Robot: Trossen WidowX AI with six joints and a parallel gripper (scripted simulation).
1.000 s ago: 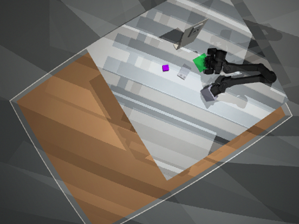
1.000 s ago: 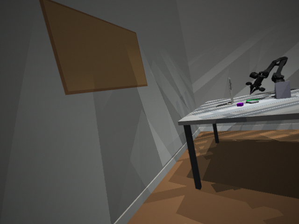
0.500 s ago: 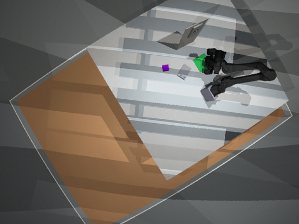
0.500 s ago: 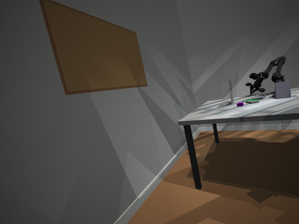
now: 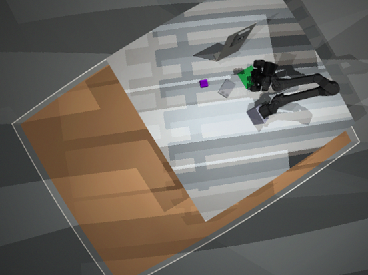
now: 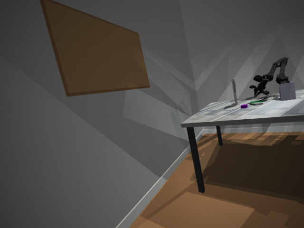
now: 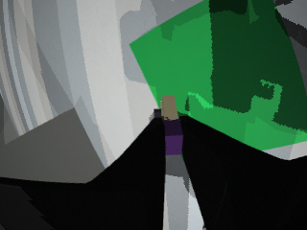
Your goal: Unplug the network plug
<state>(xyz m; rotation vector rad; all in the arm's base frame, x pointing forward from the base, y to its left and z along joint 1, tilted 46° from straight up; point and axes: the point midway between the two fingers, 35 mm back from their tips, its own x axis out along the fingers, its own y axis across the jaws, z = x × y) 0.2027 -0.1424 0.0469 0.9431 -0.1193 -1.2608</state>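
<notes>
Right now my gripper tip is 1 cm past the green marked square and 6 cm above it. Also, from my gripper tip: flat grey plate 3 cm ahead, 18 cm to the left, 6 cm below; upright panel 20 cm ahead, 2 cm to the left, 8 cm above; network plug right at my gripper tip.
</notes>
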